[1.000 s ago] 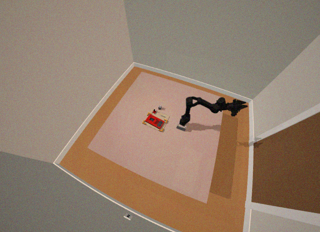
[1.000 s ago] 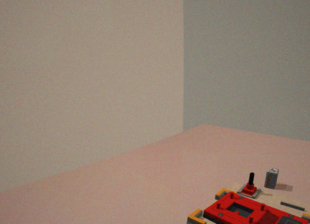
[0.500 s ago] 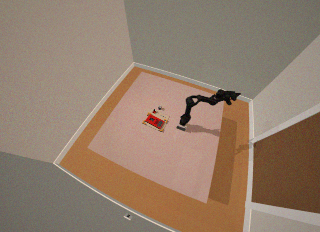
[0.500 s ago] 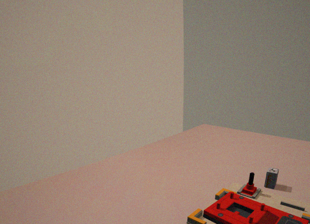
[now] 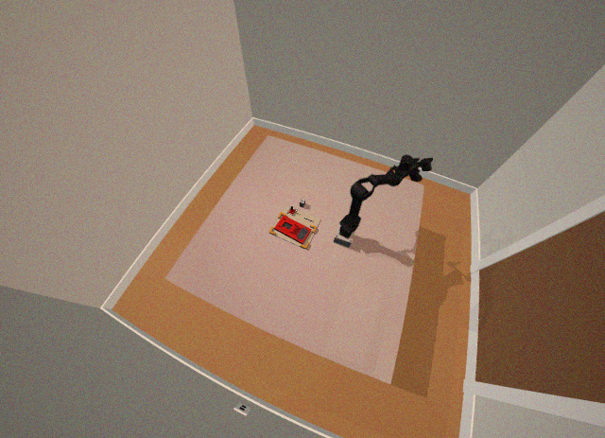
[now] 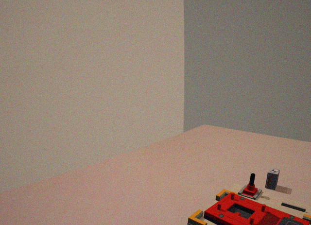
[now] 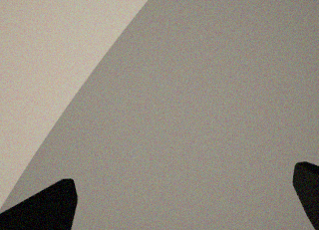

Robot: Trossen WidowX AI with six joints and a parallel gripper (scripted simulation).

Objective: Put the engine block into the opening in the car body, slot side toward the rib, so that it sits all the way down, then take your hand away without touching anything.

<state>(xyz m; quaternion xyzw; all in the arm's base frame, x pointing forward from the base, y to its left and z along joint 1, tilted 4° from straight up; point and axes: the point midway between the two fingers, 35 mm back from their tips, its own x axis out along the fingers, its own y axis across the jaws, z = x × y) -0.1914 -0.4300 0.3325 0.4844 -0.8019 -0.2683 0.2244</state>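
My gripper tip is 530 mm short of the grey engine block, 410 mm to the right of it and 380 mm above it. Round my gripper tip: black upright peg 550 mm ahead, 500 mm to the left, 370 mm below.
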